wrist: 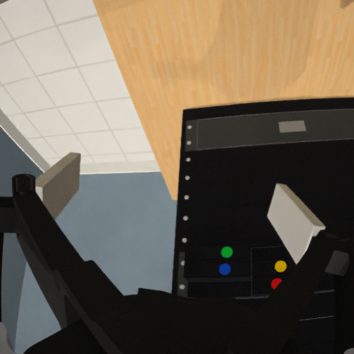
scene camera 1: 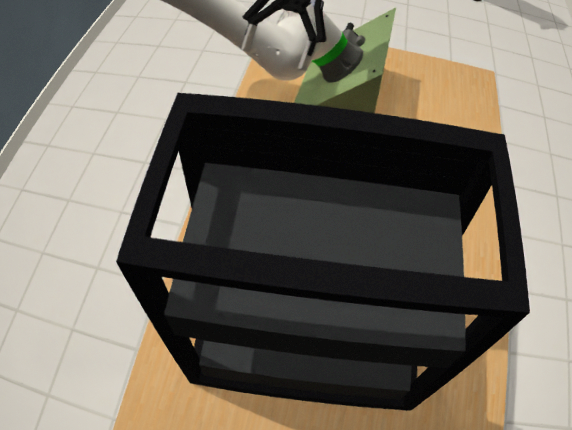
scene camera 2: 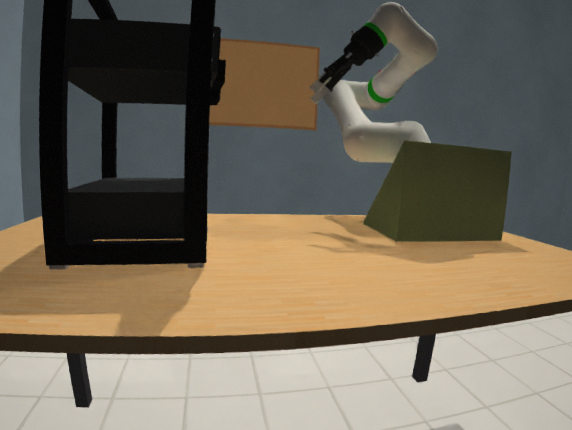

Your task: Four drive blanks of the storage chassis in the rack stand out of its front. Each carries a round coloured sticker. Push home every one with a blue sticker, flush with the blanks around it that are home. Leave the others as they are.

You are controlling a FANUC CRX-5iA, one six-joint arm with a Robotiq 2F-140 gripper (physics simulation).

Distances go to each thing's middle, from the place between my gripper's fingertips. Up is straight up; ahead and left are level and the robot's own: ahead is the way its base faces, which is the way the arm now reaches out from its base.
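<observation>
Relative to the black rack (scene camera 1: 322,261), my gripper is 10 cm above, 26 cm to the right of it and 43 cm short of it.
</observation>
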